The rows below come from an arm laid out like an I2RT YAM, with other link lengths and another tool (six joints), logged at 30 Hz.
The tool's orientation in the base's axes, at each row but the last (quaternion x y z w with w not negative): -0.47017, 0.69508, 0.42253, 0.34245; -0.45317, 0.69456, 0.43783, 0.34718; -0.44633, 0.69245, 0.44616, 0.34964; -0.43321, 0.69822, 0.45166, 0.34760; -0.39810, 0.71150, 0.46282, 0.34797; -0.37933, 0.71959, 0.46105, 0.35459; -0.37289, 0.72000, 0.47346, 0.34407; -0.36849, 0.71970, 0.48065, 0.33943
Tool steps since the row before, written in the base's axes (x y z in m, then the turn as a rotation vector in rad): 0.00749, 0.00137, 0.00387, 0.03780, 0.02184, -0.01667; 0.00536, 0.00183, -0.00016, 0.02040, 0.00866, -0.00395; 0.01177, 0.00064, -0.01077, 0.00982, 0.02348, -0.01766; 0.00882, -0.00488, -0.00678, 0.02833, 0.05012, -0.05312; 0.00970, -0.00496, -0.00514, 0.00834, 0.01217, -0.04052; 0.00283, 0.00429, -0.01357, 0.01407, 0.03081, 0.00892; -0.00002, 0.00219, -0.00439, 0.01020, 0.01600, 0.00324; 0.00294, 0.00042, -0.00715, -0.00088, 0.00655, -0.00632
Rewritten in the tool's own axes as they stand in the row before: -0.00630, -0.00576, 0.00026, -0.00562, -0.03568, 0.02965; -0.00232, -0.00467, 0.00221, -0.00645, -0.01842, 0.01122; 0.00511, -0.01411, 0.00546, 0.00489, -0.00976, 0.02899; 0.00399, -0.01140, -0.00134, 0.02114, -0.03268, 0.06798; 0.00138, -0.01184, -0.00172, 0.02834, -0.01977, 0.02579; 0.00943, -0.00659, 0.00884, -0.02090, 0.00008, 0.02811; 0.00327, -0.00125, 0.00343, -0.01108, -0.00305, 0.01545; 0.00448, -0.00556, 0.00299, 0.00443, -0.00029, 0.00800
